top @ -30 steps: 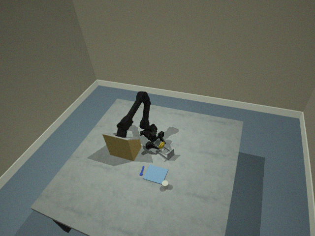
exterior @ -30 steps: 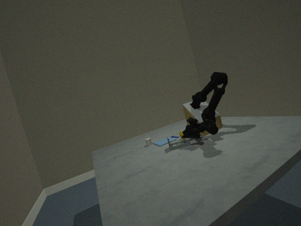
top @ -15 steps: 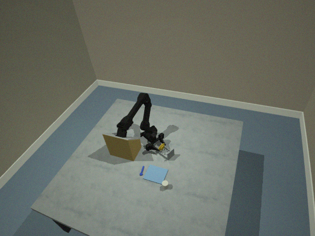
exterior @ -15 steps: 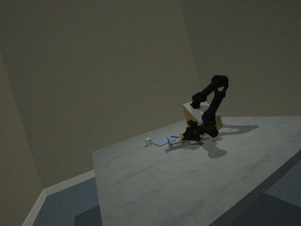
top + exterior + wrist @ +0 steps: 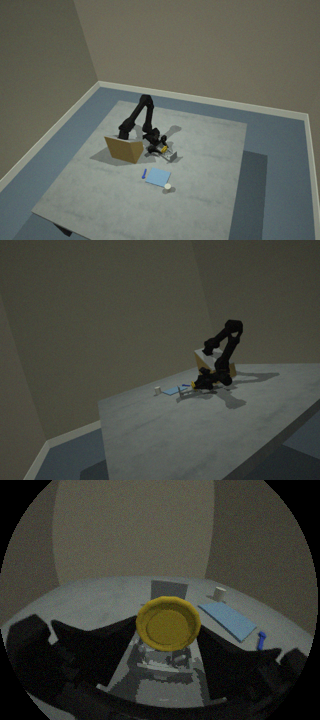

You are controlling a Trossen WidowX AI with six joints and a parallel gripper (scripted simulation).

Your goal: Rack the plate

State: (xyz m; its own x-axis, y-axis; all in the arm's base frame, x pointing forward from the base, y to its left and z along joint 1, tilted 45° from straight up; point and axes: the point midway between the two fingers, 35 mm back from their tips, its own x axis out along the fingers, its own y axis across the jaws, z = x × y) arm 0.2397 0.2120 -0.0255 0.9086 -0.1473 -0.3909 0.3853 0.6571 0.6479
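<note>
The yellow plate is 1 cm behind my gripper tip. Also, from my gripper tip: light blue mat 3 cm ahead, 22 cm to the right, 5 cm below; then grey dish rack 2 cm ahead, 1 cm to the right, 3 cm below; then blue utensil 8 cm behind, 23 cm to the right, 5 cm below.
</note>
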